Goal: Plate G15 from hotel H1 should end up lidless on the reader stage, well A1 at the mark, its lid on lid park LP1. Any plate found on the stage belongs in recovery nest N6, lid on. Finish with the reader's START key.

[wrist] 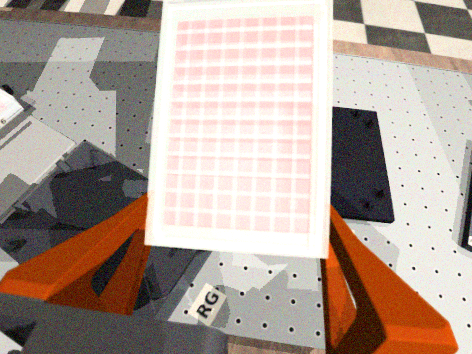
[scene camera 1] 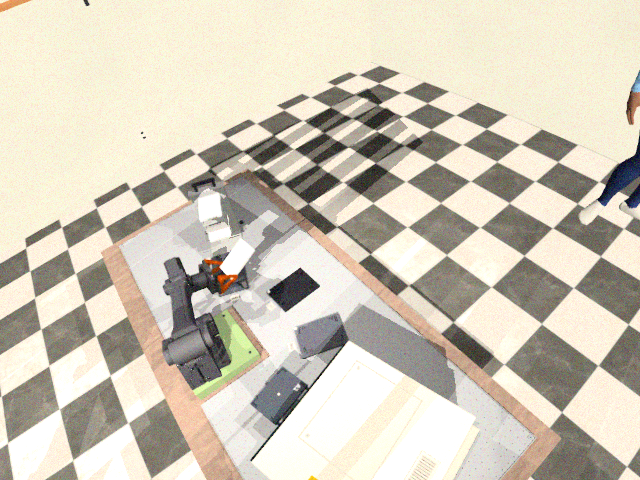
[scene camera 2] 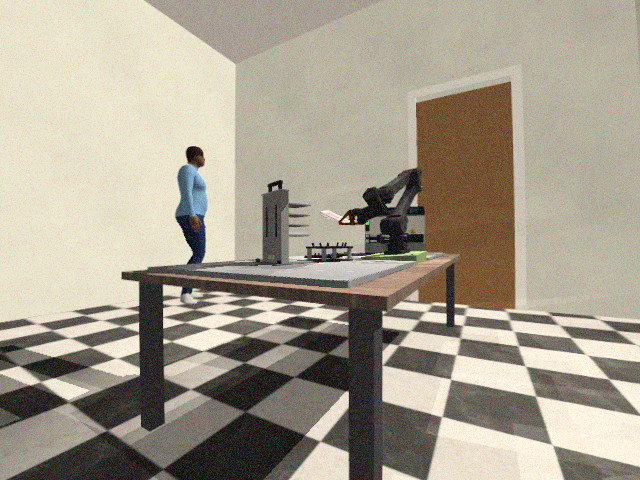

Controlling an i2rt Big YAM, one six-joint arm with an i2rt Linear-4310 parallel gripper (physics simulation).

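Seen in the pictures: gripper, between the fingertips: (wrist: 238,205) (scene camera 1: 231,269) (scene camera 2: 342,223); arm's base, origin of its link: (scene camera 1: 214,355) (scene camera 2: 397,253).
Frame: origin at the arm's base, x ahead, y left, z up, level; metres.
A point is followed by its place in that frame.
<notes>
My gripper (scene camera 1: 225,274) @[x 0.183, y 0.190, z 0.141 m] (scene camera 2: 348,219) @[x 0.183, y 0.190, z 0.141 m] (wrist: 238,205) @[x 0.183, y 0.190, z 0.141 m] is shut on a white plate (scene camera 1: 237,257) @[x 0.219, y 0.193, z 0.178 m] (scene camera 2: 331,214) @[x 0.228, y 0.214, z 0.182 m] (wrist: 240,125) @[x 0.208, y 0.197, z 0.172 m] with a pink well grid. It holds the plate by its long sides, tilted, above the dark RG stand (scene camera 1: 240,285) @[x 0.188, y 0.243, z -0.019 m] (scene camera 2: 329,252) @[x 0.627, y -0.327, z -0.023 m] (wrist: 105,192) @[x 0.205, y 0.321, z 0.036 m]. No plate name shows, and I cannot tell whether a lid is on it. The black lid park pad (scene camera 1: 293,289) @[x 0.353, y 0.103, z -0.014 m] (wrist: 361,165) @[x 0.346, y 0.078, z -0.014 m] lies bare to the right in the wrist view. The hotel (scene camera 2: 275,227) @[x 0.212, y 0.579, z 0.107 m] stands beyond the stand; white plates (scene camera 1: 209,207) @[x 0.214, y 0.471, z 0.211 m] show in it. The START key is not distinguishable.
The big cream reader (scene camera 1: 356,413) @[x 0.273, y -0.493, z 0.270 m] stands at the other end of the table. Beside it are a grey tray (scene camera 1: 320,336) @[x 0.343, y -0.125, z -0.012 m] and a dark tray (scene camera 1: 276,395) @[x 0.129, y -0.272, z 0.079 m]; I cannot tell which is the stage. The green arm base (scene camera 1: 240,346) @[x 0.091, y -0.014, z -0.003 m] is near the stand. A person (scene camera 2: 192,191) stands beyond the table.
</notes>
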